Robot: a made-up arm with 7 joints. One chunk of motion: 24 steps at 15 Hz.
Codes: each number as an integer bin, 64 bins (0 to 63) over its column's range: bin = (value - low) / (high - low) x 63, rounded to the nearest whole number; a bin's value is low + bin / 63 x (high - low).
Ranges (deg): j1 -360..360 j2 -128.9..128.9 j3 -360..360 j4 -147.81..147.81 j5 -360..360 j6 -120.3..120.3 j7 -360..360
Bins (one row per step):
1: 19 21 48 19 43 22 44
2: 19 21 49 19 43 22 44
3: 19 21 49 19 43 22 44
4: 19 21 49 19 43 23 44
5: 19 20 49 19 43 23 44
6: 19 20 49 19 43 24 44
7: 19 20 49 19 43 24 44
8: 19 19 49 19 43 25 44
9: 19 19 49 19 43 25 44
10: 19 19 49 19 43 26 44
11: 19 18 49 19 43 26 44
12: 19 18 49 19 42 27 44
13: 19 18 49 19 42 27 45
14: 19 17 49 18 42 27 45
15: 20 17 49 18 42 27 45
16: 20 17 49 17 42 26 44
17: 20 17 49 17 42 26 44
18: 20 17 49 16 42 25 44
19: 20 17 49 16 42 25 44
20: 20 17 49 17 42 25 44
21: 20 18 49 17 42 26 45
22: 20 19 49 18 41 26 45
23: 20 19 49 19 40 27 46
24: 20 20 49 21 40 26 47
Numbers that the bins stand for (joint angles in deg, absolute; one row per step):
1: -142.86 -42.97 188.57 -58.65 131.43 -36.28 142.86
2: -142.86 -42.97 200.00 -58.65 131.43 -36.28 142.86
3: -142.86 -42.97 200.00 -58.65 131.43 -36.28 142.86
4: -142.86 -42.97 200.00 -58.65 131.43 -32.46 142.86
5: -142.86 -47.06 200.00 -58.65 131.43 -32.46 142.86
6: -142.86 -47.06 200.00 -58.65 131.43 -28.64 142.86
7: -142.86 -47.06 200.00 -58.65 131.43 -28.64 142.86
8: -142.86 -51.15 200.00 -58.65 131.43 -24.82 142.86
9: -142.86 -51.15 200.00 -58.65 131.43 -24.82 142.86
10: -142.86 -51.15 200.00 -58.65 131.43 -21.00 142.86
11: -142.86 -55.24 200.00 -58.65 131.43 -21.00 142.86
12: -142.86 -55.24 200.00 -58.65 120.00 -17.19 142.86
13: -142.86 -55.24 200.00 -58.65 120.00 -17.19 154.29
14: -142.86 -59.33 200.00 -63.35 120.00 -17.19 154.29
15: -131.43 -59.33 200.00 -63.35 120.00 -17.19 154.29
16: -131.43 -59.33 200.00 -68.04 120.00 -21.00 142.86
17: -131.43 -59.33 200.00 -68.04 120.00 -21.00 142.86
18: -131.43 -59.33 200.00 -72.73 120.00 -24.82 142.86
19: -131.43 -59.33 200.00 -72.73 120.00 -24.82 142.86
20: -131.43 -59.33 200.00 -68.04 120.00 -24.82 142.86
21: -131.43 -55.24 200.00 -68.04 120.00 -21.00 154.29
22: -131.43 -51.15 200.00 -63.35 108.57 -21.00 154.29
23: -131.43 -51.15 200.00 -58.65 97.14 -17.19 165.71
24: -131.43 -47.06 200.00 -49.27 97.14 -21.00 177.14

